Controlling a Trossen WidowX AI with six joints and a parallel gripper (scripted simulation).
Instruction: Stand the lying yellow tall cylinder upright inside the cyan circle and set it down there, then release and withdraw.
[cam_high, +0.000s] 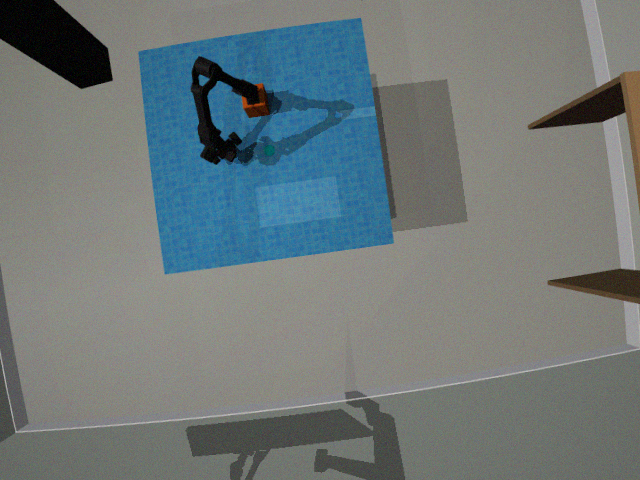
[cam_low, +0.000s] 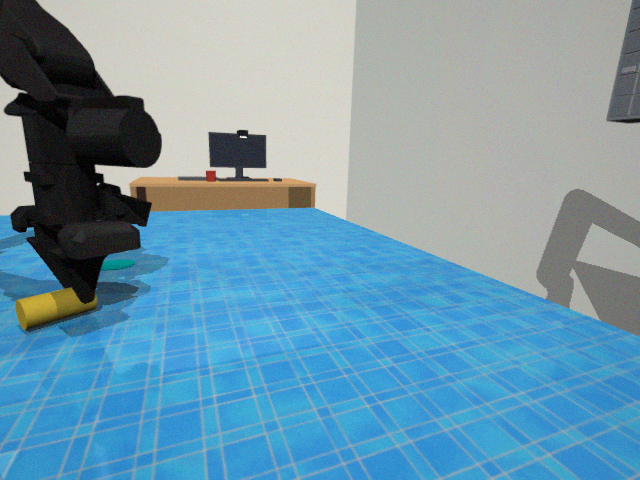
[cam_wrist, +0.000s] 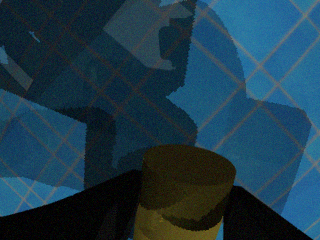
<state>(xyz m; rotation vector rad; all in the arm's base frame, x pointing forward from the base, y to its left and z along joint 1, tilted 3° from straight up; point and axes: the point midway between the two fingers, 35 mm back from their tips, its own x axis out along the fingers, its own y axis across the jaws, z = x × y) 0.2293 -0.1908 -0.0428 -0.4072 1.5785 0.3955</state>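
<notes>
Now: gripper tip 20 mm short of the cyan circle, 210 mm to the right of it and 20 mm above it. Round my gripper tip: yellow cylinder (20 mm behind, 10 mm to the right).
</notes>
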